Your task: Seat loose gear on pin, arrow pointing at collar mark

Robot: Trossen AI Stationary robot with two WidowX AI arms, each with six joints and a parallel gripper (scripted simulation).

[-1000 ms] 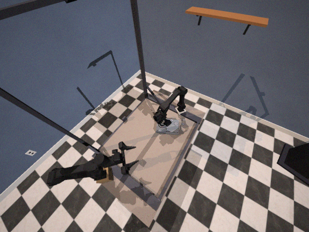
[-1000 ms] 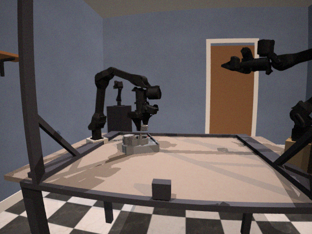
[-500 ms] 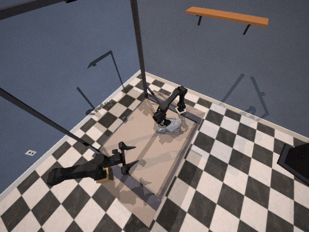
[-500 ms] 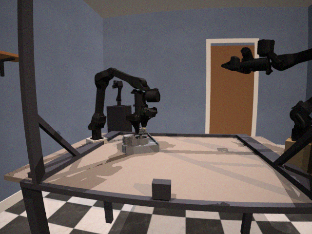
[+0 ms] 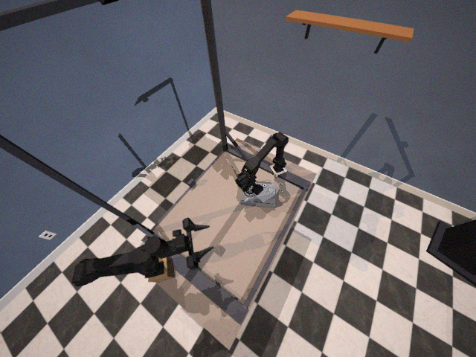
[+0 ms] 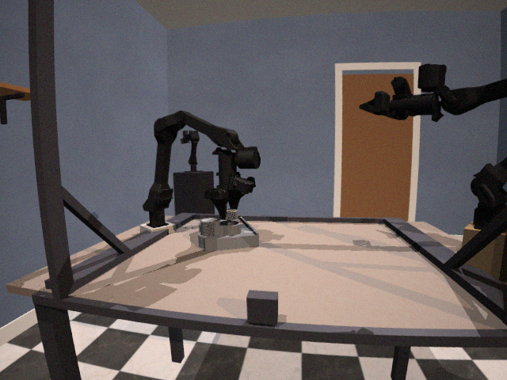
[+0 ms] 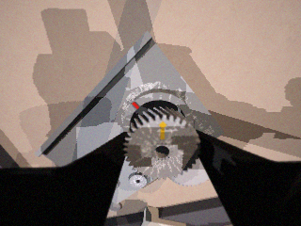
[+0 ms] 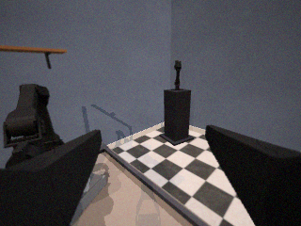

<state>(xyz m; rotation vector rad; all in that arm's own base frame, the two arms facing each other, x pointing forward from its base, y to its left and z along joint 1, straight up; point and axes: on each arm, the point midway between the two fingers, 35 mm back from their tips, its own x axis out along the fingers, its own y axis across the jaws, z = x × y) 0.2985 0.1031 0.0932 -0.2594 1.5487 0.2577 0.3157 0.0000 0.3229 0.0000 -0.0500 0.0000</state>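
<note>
The silvery gear is 2 cm below my left hand.
</note>
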